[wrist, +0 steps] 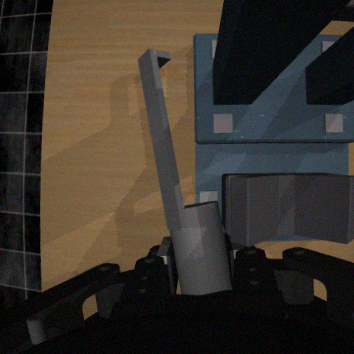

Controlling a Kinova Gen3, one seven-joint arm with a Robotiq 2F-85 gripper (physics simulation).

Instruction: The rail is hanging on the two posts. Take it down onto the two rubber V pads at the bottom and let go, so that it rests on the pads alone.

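Places are measured from the arm's base along level axes (x back, y right, z up), in centimetres.
Where they show: gripper, between the fingertips: [201, 249].
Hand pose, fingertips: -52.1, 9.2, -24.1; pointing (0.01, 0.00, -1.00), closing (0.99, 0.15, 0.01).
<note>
Things, the pixels of their top centre, and the offset from my fingertips, as dx, dy, dz. "spot": a spot on its surface instead. Level surfaces: height alone.
- grey cylindrical handle, a spot on its surface: [202, 250] spot: +0.0, +0.9, +2.9
- short hook, a spot on its surface: [159, 54] spot: -2.7, +10.8, +1.5
- rail, a spot on its surface: [347, 13] spot: +3.1, +9.1, +9.1
- dark grey V pad, a spot on its surface: [285, 207] spot: +4.0, +3.1, +2.4
- blue base, height of its surface: dz +1.1
- lower blue plate, a spot on its surface: [270, 157] spot: +3.7, +5.6, +0.1
- wooden table top, height of its surface: dz -0.1
My gripper [201, 249] is shut on the grey cylindrical handle [202, 250] of a hooked tool, with one finger on each side. From the handle a long thin grey arm [162, 140] runs up and slightly left, ending in a short hook [159, 54]. Two dark posts, one at the upper middle [250, 60] and one at the right [332, 82], rise toward the camera. A dim strip of what looks like the rail [347, 13] shows at the top right corner; most of it is hidden or out of view. One dark grey V pad [285, 207] lies right of the handle. The second pad does not show.
The posts stand over a blue base [270, 131] with pale square patches. A lower blue plate [270, 157] adjoins it, under the pad. The wooden table top [80, 125] extends left to its edge, beyond which dark tiles [20, 155] show.
</note>
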